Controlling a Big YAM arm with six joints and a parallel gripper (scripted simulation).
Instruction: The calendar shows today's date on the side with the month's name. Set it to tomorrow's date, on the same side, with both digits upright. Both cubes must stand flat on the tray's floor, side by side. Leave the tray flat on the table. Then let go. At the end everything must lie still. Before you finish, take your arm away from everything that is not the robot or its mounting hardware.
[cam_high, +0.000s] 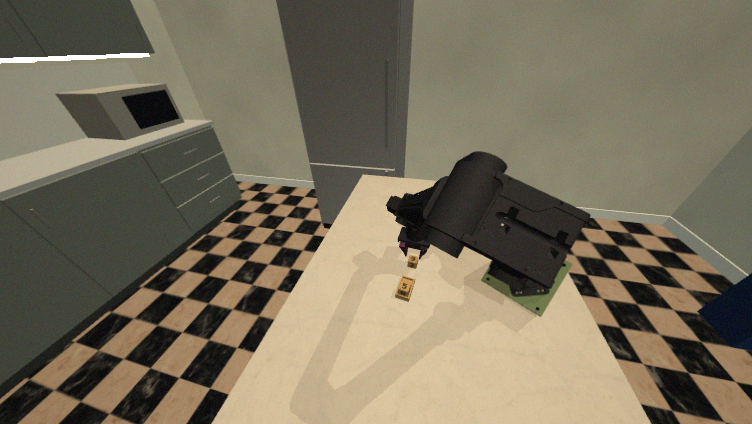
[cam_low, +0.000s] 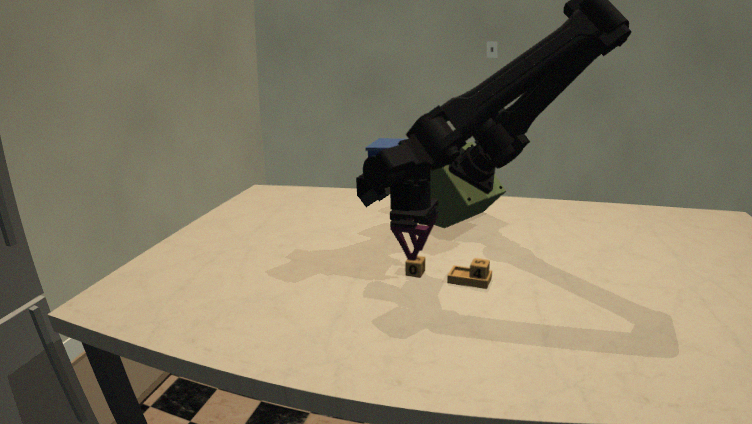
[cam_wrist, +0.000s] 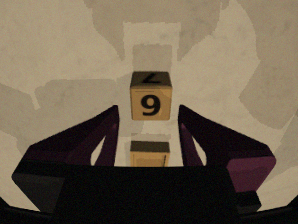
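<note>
Now: hand 30 mm above the cube. From my hand the other things lie so: wooden tray 110 mm to the left, 40 mm below, 10 mm ahead.
</note>
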